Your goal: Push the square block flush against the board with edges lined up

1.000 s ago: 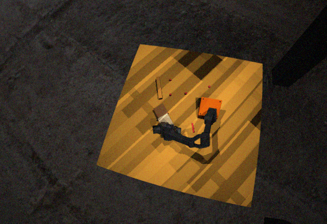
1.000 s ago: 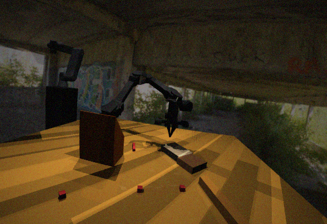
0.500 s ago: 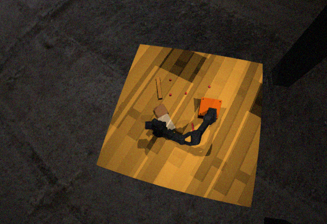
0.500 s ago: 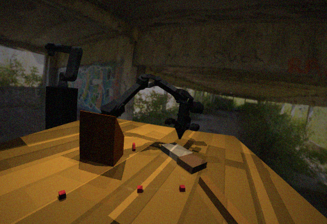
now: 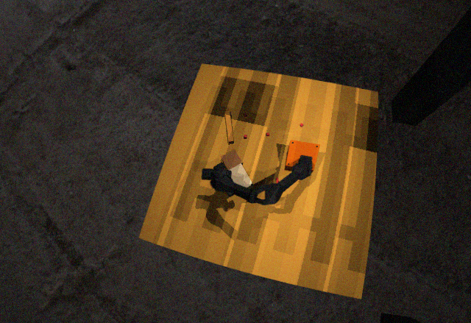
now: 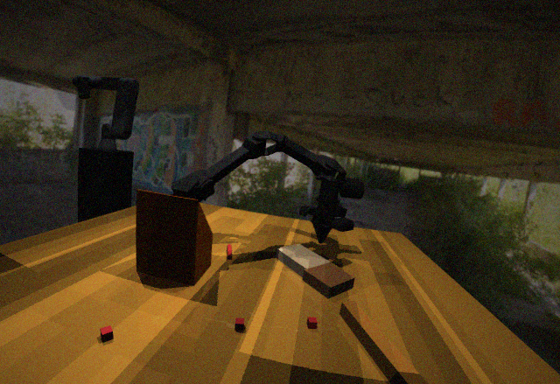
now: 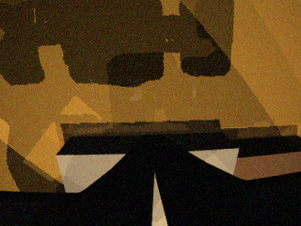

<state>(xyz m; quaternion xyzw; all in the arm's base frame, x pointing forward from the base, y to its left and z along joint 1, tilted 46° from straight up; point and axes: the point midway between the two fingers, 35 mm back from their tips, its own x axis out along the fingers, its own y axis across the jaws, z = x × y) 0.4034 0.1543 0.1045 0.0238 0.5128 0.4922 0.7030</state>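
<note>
Right now my gripper tip is 15 cm to the left of the flat brown square block, 4 cm above it and 2 cm short of it. From my gripper tip the other things lie so: red peg 28 cm behind, 6 cm to the right, 5 cm below.
</note>
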